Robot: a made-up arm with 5 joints.
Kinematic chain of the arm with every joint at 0, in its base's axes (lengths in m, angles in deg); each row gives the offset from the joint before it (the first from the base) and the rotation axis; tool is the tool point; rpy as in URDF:
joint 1: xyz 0.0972 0 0.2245 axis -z
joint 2: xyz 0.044 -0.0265 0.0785 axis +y
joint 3: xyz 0.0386 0 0.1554 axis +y
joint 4: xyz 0.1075 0 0.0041 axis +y
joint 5: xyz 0.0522 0.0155 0 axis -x
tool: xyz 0 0 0 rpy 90 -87.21 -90
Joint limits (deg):
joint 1: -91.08..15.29
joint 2: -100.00..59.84
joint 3: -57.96..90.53
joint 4: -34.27..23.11
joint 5: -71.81..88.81
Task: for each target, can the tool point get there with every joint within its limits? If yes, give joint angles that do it. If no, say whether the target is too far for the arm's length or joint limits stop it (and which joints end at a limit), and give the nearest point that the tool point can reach.
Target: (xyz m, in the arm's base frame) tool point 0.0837 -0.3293 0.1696
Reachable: no: joint limits stop it (at a limit: joint 2, joint 3, joint 4) | nearest point 0.0862 -0.2679 0.3395 | short by 0.181 m
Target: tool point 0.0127 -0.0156 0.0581
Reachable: no: joint limits stop it (at a limit: joint 1, joint 2) | nearest point 0.1062 0.1036 0.2187 | short by 0.221 m
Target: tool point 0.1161 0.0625 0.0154
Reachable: no: joint limits stop it (at a limit: joint 2) | nearest point 0.1374 0.1330 0.1993 | short by 0.198 m
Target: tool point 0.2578 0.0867 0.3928
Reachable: yes | joints -31.82 -14.68 51.13 -25.69 -17.92
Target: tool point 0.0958 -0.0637 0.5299
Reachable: yes | joints -78.83 -76.92 7.68 -18.96 -30.47
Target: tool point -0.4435 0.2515 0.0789
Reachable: no: too far | nearest point -0.1642 0.0600 0.3395 | short by 0.427 m
